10 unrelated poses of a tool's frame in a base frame.
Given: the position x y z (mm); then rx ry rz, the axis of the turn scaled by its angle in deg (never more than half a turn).
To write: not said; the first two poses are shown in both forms.
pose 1, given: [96.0, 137.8, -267.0, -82.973, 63.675, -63.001]
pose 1, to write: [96.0, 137.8, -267.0, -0.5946, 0.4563, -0.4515, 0.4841]
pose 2, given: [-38.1, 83.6, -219.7, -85.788, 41.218, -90.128]
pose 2, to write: [-38.1, 83.6, -219.7, -0.5957, 0.2862, -0.6259, 0.4141]
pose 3, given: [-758.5, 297.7, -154.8, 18.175, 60.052, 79.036]
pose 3, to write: [-758.5, 297.7, -154.8, 0.1389, 0.4589, 0.6040, 0.6367]
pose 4, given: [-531.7, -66.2, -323.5, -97.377, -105.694, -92.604]
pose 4, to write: [-531.7, -66.2, -323.5, -0.5678, -0.6163, -0.5400, 0.0788]
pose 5, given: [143.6, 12.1, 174.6, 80.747, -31.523, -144.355]
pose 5, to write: [143.6, 12.1, 174.6, 0.4771, -0.1863, -0.8529, 0.1012]
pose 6, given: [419.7, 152.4, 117.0, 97.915, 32.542, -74.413]
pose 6, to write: [419.7, 152.4, 117.0, 0.6895, 0.2291, -0.5240, 0.4445]
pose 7, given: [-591.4, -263.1, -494.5, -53.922, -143.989, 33.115]
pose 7, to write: [-591.4, -263.1, -494.5, -0.3361, -0.8976, 0.2064, 0.1970]
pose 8, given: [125.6, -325.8, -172.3, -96.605, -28.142, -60.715]
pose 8, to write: [125.6, -325.8, -172.3, -0.7028, -0.2047, -0.4417, 0.5186]
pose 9, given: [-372.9, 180.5, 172.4, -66.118, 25.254, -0.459]
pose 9, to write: [-372.9, 180.5, 172.4, -0.5410, 0.2066, -0.0038, 0.8152]
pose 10, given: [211.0, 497.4, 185.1, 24.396, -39.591, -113.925]
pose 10, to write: [211.0, 497.4, 185.1, 0.1743, -0.2828, -0.8138, 0.4768]
